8 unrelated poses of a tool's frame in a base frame.
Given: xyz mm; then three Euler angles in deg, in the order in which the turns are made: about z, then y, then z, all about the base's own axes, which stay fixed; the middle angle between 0 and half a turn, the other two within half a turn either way.
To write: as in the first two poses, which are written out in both.
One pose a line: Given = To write
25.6, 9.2, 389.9, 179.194, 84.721, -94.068 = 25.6, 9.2, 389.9, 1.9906, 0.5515, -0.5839, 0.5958
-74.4, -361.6, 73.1, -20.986, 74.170, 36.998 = -74.4, -361.6, 73.1, 1.3201, -0.4767, 0.8602, 0.1812
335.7, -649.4, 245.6, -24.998, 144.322, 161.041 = 335.7, -649.4, 245.6, 2.9118, -0.9569, -0.0505, 0.2860
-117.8, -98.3, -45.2, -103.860, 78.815, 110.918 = -117.8, -98.3, -45.2, 1.3802, -0.9516, -0.2980, 0.0747
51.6, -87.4, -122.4, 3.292, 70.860, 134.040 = 51.6, -87.4, -122.4, 2.5397, -0.5518, 0.2529, 0.7947
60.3, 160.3, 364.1, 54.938, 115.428, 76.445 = 60.3, 160.3, 364.1, 2.6982, -0.1617, 0.8514, 0.4990
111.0, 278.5, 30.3, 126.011, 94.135, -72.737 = 111.0, 278.5, 30.3, 1.8324, 0.9106, -0.1503, 0.3850
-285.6, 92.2, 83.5, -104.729, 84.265, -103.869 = -285.6, 92.2, 83.5, 2.7732, 0.0051, -0.6824, 0.7310
